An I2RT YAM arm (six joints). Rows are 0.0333 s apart.
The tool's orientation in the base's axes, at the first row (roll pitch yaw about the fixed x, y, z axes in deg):
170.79, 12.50, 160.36
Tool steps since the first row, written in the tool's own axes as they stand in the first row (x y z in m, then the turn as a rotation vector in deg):
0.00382, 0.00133, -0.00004, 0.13, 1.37, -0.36
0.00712, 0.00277, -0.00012, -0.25, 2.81, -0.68
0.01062, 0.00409, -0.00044, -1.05, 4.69, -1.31
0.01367, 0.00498, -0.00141, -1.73, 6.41, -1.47
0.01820, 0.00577, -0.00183, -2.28, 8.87, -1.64
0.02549, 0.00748, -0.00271, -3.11, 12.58, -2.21
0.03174, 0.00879, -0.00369, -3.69, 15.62, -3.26
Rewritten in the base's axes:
-0.00312, 0.00250, -0.00058, 0.20, 1.30, 0.53
-0.00575, 0.00493, -0.00099, 0.90, 2.51, 1.15
-0.00865, 0.00730, -0.00124, 2.03, 3.97, 2.22
-0.01144, 0.00906, -0.00082, 3.13, 5.35, 2.79
-0.01548, 0.01126, -0.00127, 4.33, 7.47, 3.46
-0.02189, 0.01519, -0.00174, 6.06, 10.65, 4.77
-0.02750, 0.01840, -0.00194, 7.23, 13.24, 6.38

